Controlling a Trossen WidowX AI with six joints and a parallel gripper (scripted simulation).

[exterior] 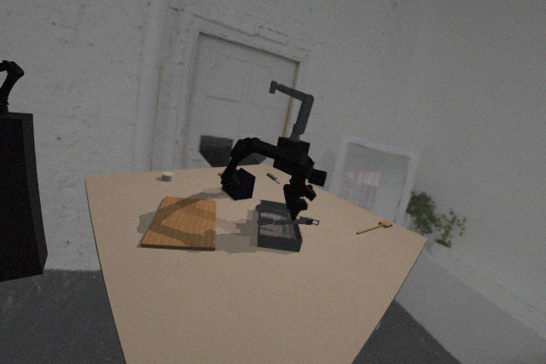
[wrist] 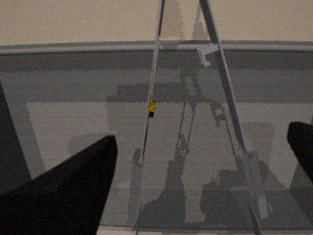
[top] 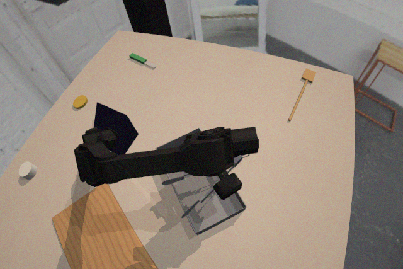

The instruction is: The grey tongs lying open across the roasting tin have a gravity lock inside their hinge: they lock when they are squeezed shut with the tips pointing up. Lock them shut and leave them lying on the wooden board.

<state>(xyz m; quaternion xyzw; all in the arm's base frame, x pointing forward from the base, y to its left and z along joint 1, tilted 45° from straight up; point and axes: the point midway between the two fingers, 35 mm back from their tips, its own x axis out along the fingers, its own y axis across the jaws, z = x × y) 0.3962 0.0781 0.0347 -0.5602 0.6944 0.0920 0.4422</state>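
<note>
The yellow slider is 20 mm behind my gripper tip, 20 mm to the left of it and 20 mm below it. From my gripper tip the other things lie so: grey roasting tin: 50 mm behind, 20 mm to the right, 60 mm below; green-handled tool: 560 mm behind, 380 mm to the left, 80 mm below; wooden board: 220 mm behind, 350 mm to the right, 80 mm below.
</note>
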